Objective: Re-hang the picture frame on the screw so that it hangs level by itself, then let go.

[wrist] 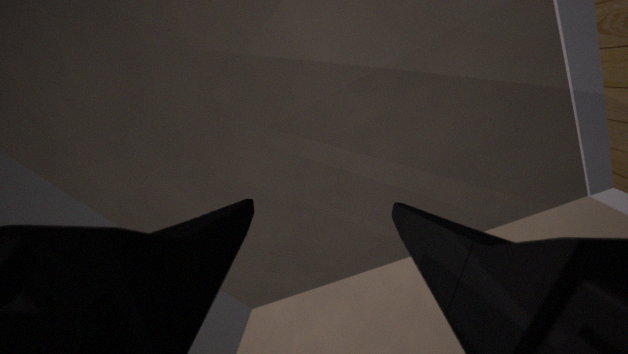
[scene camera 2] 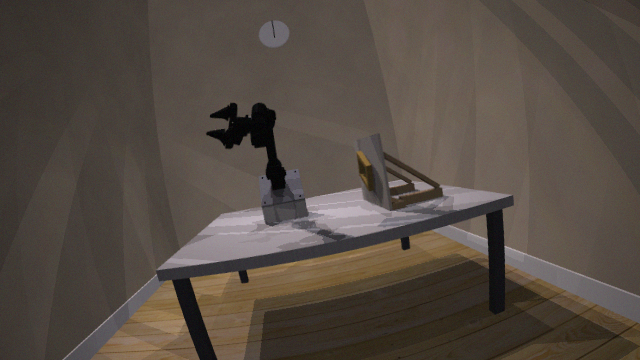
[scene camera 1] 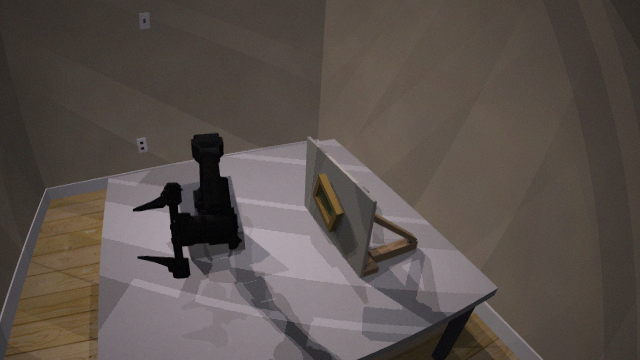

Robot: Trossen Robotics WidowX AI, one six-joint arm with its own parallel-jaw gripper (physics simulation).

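Where they show: gripper, fingertip midpoint: (wrist: pixel 323 207) (scene camera 2: pixel 208 124) (scene camera 1: pixel 134 233); arm's base, origin of the base link: (scene camera 2: pixel 278 184).
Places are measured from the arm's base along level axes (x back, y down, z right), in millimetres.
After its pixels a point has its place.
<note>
The picture frame (scene camera 1: pixel 334 195) @[z 175, x -405, y -51 mm] (scene camera 2: pixel 370 175) @[z 217, x -402, y 24 mm] is golden yellow with a dark green middle. It is on the front face of a grey upright panel (scene camera 1: pixel 357 227) (scene camera 2: pixel 379 170) and looks tilted against the panel's edges. The screw does not show in either scene view. My black gripper (scene camera 1: pixel 136 234) @[z 475, x 204, y -284 mm] (scene camera 2: pixel 209 125) @[z 475, x 204, y -284 mm] (wrist: pixel 323 207) @[z 475, x 204, y -284 mm] is open and empty, raised in the air left of the frame in both scene views. Its fingertips point left, away from the panel. In the wrist view the two fingertips stand wide apart in front of walls, and the picture frame does not show there.
The panel has brown wooden braces (scene camera 1: pixel 392 248) @[z 321, x -578, y 127 mm] (scene camera 2: pixel 420 195) @[z 330, x -580, y 139 mm] behind it on the light table (scene camera 1: pixel 270 175) @[z -374, x -371, y 165 mm] (scene camera 2: pixel 200 250) @[z 438, x 337, y 165 mm]. The arm's base stands on a grey block (scene camera 2: pixel 285 212) @[z 86, x -10, y 129 mm] left of the panel. A wall outlet (scene camera 1: pixel 142 145) and a round clock (scene camera 2: pixel 274 34) are behind.
</note>
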